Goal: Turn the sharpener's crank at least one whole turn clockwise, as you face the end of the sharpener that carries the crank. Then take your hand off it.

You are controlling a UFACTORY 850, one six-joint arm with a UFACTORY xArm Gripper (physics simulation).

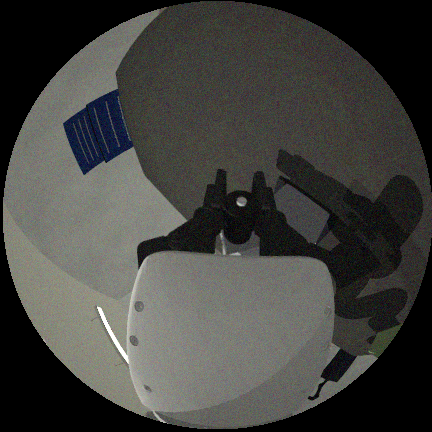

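My gripper (pixel 238 183) is shut on the black knob (pixel 239 220) of the sharpener's crank. The knob is round, with a small silver pin at its end, and stands between the two black fingers. The sharpener (pixel 302 211) shows as a grey body with dark edges to the right of the fingers, partly behind the right finger. More grey and bright surfaces show below the knob between the finger linkages. The crank's arm is mostly hidden by the knob and the gripper, so its angle is hard to tell.
A dark blue panel with pale lines (pixel 109 127) lies at the upper left. A bright white strip (pixel 112 335) is at the lower left. A green patch (pixel 387 340) and a black hooked piece (pixel 340 365) show at the lower right. Dark shadows lie at the right.
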